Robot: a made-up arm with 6 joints. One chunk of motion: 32 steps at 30 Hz.
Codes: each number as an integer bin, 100 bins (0 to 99) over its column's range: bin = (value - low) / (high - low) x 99, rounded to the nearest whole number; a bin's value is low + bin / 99 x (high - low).
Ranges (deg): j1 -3..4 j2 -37..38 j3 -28..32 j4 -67..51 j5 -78..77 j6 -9..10
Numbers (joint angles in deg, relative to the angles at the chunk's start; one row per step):
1: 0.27 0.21 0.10 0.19 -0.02 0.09
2: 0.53 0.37 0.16 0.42 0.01 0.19
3: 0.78 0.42 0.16 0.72 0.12 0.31
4: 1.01 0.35 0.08 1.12 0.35 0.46
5: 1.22 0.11 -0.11 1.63 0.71 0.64
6: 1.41 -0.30 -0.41 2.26 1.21 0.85
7: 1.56 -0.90 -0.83 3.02 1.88 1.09
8: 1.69 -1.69 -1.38 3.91 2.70 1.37
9: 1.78 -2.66 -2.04 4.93 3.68 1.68
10: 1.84 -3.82 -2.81 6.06 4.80 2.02
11: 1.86 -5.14 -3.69 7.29 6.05 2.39
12: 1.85 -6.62 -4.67 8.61 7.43 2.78
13: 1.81 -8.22 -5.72 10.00 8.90 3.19
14: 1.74 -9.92 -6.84 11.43 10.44 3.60
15: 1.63 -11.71 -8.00 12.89 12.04 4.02
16: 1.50 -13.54 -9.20 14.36 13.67 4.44
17: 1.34 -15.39 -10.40 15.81 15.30 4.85
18: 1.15 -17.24 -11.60 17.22 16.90 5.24
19: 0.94 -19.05 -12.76 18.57 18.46 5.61
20: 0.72 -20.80 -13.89 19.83 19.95 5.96
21: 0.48 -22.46 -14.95 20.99 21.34 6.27
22: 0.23 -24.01 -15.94 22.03 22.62 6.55
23: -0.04 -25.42 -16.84 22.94 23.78 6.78
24: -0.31 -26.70 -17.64 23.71 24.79 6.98
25: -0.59 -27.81 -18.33 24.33 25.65 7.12
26: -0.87 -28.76 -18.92 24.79 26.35 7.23
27: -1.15 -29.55 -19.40 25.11 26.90 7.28
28: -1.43 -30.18 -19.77 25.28 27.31 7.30
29: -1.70 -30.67 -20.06 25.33 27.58 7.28
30: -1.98 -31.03 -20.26 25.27 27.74 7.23
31: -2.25 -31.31 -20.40 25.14 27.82 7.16
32: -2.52 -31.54 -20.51 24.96 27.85 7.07
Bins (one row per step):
1: 46 49 46 56 50 47
2: 50 49 46 57 50 48
3: 53 49 46 57 50 49
4: 57 49 46 57 50 49
5: 60 49 46 58 50 50
6: 62 48 46 58 51 51
7: 64 48 45 59 51 53
8: 66 47 44 59 52 54
9: 68 45 43 60 52 56
10: 68 44 42 61 53 57
11: 69 42 40 62 54 59
12: 69 40 38 63 55 61
13: 68 38 37 65 56 64
14: 67 36 35 66 56 66
15: 65 33 33 67 58 68
16: 64 31 31 68 59 70
17: 61 29 29 69 60 72
18: 59 26 27 71 61 74
19: 56 24 25 72 62 76
20: 53 21 23 73 63 78
21: 49 19 22 74 63 80
22: 46 17 20 75 64 81
23: 42 15 18 75 65 82
24: 38 14 17 76 66 83
25: 34 12 16 77 66 84
26: 30 11 15 77 67 85
27: 26 10 14 77 67 85
28: 22 9 14 77 67 85
29: 18 8 13 77 67 85
30: 14 8 13 77 68 85
31: 11 8 13 77 68 84
32: 7 7 12 77 68 84

